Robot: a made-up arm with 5 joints.
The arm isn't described. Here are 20 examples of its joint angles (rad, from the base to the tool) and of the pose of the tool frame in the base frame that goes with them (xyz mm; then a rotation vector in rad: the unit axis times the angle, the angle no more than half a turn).
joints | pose
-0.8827 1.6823 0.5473 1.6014 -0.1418 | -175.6 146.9 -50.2 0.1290 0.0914 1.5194
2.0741 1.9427 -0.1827 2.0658 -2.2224 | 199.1 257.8 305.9 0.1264 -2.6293 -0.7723
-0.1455 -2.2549 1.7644 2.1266 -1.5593 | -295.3 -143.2 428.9 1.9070 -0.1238 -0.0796
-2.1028 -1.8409 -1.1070 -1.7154 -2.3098 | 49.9 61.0 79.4 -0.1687 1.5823 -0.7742
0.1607 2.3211 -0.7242 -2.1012 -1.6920 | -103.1 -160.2 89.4 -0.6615 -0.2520 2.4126
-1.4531 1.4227 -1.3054 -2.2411 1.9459 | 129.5 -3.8 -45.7 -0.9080 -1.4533 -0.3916
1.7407 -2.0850 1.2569 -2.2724 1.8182 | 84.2 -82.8 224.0 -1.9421 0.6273 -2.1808
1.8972 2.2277 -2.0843 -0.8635 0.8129 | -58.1 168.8 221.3 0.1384 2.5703 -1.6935
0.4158 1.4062 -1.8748 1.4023 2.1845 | -209.6 169.5 50.2 2.4122 -0.6673 -0.7716
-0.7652 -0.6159 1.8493 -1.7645 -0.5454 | -230.3 -170.0 -98.1 0.7548 -0.9343 1.4389
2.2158 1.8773 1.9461 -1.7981 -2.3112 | -49.3 -123.3 393.9 -1.6229 0.0147 1.7209
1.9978 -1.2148 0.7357 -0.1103 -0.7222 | -172.8 -158.2 368.8 -0.6531 1.6853 1.1454
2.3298 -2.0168 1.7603 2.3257 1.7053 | 172.0 -139.0 114.3 1.0937 -0.5909 0.5659
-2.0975 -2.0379 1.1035 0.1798 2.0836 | -21.8 -219.7 43.5 -0.8059 0.9122 0.5668
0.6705 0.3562 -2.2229 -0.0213 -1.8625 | -356.5 -332.1 -25.4 0.8987 0.0191 1.9658
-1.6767 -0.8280 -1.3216 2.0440 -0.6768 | 244.0 -209.7 193.2 1.4233 0.2358 -0.8732
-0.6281 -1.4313 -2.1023 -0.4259 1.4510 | -145.9 -242.0 90.8 -1.5713 -0.8240 -1.1877
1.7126 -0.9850 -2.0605 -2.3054 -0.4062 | 37.5 -179.3 63.5 -1.1642 -1.5722 1.1697
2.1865 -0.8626 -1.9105 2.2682 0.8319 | -32.4 -215.2 195.8 0.1604 1.7784 -1.9172
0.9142 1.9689 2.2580 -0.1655 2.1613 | -78.2 85.8 273.6 -0.8618 -2.4427 1.7196
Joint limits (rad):
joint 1: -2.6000..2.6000
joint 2: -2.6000..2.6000
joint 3: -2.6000..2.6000
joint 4: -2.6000..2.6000
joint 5: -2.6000..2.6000
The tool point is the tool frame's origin. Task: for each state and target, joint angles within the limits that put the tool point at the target. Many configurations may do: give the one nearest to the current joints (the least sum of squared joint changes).
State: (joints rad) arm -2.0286 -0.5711 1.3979 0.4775 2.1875
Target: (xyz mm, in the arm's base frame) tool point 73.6 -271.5 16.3
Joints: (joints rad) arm -1.5469 -1.1606 1.4009 0.6689 1.7890
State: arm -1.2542 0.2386 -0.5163 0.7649 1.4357
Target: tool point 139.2 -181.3 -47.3
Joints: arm -1.1774 -0.4273 -0.6752 0.7194 1.2224
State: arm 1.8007 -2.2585 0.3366 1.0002 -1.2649
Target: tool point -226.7 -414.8 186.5
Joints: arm 1.1077 -1.4007 0.4513 1.2747 -1.6130
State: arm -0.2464 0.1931 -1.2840 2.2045 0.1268
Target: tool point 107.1 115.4 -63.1
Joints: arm -0.4723 0.5207 -1.0765 2.0036 -0.5075
